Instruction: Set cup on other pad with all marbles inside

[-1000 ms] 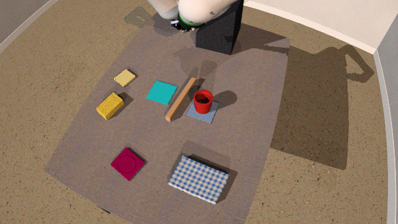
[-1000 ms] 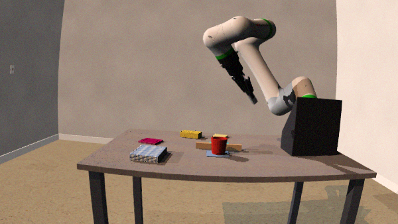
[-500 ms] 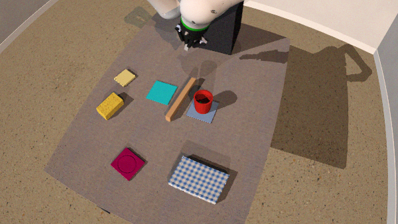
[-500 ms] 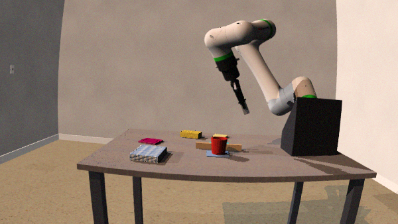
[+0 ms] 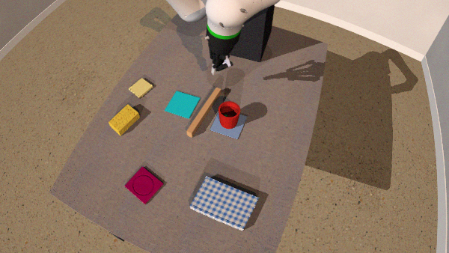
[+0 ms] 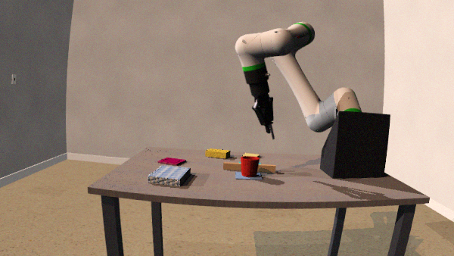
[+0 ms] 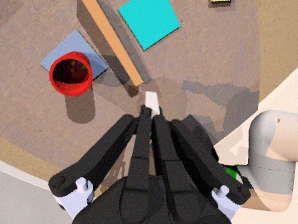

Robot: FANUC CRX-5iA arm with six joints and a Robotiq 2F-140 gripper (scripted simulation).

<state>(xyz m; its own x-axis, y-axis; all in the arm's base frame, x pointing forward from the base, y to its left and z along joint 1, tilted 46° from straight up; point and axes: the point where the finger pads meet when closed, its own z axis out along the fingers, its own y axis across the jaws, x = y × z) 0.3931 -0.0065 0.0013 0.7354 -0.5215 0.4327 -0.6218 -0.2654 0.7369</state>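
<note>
My gripper is now 150 mm above the red cup, 80 mm to the right of it and 80 mm short of it. Also, from my hand: wooden rail (170 mm below, 70 mm ahead, 20 mm to the right).
</note>
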